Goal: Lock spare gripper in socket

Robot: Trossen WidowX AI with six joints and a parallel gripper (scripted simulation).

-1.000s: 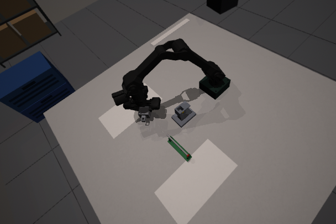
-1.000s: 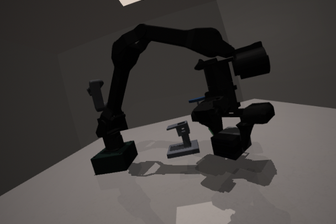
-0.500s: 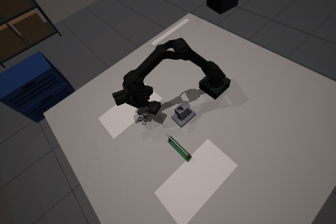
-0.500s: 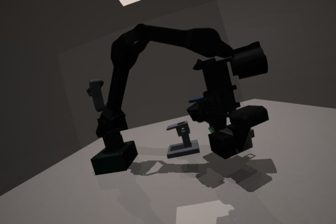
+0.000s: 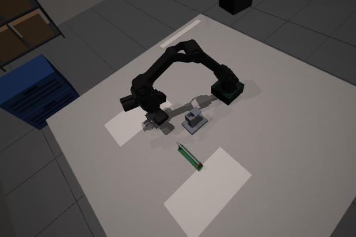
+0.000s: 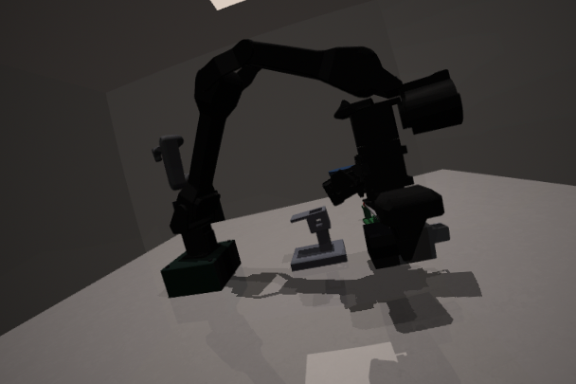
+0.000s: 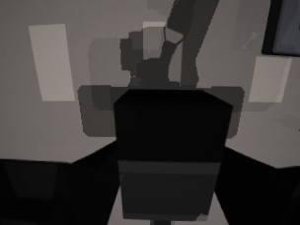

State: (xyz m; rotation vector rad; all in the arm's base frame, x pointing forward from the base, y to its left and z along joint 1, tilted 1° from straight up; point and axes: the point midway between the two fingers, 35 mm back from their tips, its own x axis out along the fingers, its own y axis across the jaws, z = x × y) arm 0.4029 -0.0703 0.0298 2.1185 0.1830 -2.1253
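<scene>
Now: the spare gripper 10 mm ahead of my gripper tip and 20 mm above it. Round my gripper tip: green stand 40 mm behind, 260 mm to the left, 30 mm below; grey mount 150 mm behind, 120 mm to the left.
</scene>
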